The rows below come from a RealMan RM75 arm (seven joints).
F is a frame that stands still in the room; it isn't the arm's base.
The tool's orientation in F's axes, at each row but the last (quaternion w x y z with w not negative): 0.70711 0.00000 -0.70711 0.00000; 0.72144 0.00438 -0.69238 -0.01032; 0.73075 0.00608 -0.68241 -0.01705; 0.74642 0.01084 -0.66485 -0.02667; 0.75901 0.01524 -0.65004 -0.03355; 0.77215 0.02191 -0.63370 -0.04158; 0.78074 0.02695 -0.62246 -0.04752; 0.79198 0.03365 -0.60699 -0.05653; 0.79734 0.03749 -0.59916 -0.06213; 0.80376 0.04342 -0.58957 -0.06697; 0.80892 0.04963 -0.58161 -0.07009; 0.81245 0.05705 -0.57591 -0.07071
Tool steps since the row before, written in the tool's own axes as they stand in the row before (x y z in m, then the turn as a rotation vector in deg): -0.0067 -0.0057 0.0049 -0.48 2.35 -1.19; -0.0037 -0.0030 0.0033 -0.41 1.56 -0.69; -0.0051 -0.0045 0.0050 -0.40 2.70 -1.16; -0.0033 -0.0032 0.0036 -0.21 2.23 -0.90; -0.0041 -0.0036 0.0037 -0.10 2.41 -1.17; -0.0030 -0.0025 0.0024 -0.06 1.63 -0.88; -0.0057 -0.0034 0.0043 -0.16 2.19 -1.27; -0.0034 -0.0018 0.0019 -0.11 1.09 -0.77; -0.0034 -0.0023 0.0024 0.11 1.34 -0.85; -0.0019 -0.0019 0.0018 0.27 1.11 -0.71; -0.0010 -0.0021 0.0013 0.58 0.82 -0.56; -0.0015 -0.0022 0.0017 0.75 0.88 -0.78
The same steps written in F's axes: -0.0049 -0.0057 -0.0067 1.19 2.35 -0.48; -0.0035 -0.0029 -0.0036 0.69 1.56 -0.41; -0.0054 -0.0043 -0.0049 1.17 2.69 -0.39; -0.0040 -0.0029 -0.0030 0.93 2.22 -0.20; -0.0044 -0.0032 -0.0037 1.22 2.39 -0.12; -0.0030 -0.0022 -0.0027 0.91 1.61 -0.09; -0.0056 -0.0027 -0.0049 1.29 2.17 -0.22; -0.0028 -0.0013 -0.0030 0.77 1.08 -0.17; -0.0034 -0.0018 -0.0029 0.92 1.30 0.05; -0.0024 -0.0016 -0.0015 0.82 1.05 0.21; -0.0017 -0.0019 -0.0009 0.76 0.71 0.50; -0.0022 -0.0019 -0.0012 1.02 0.74 0.59
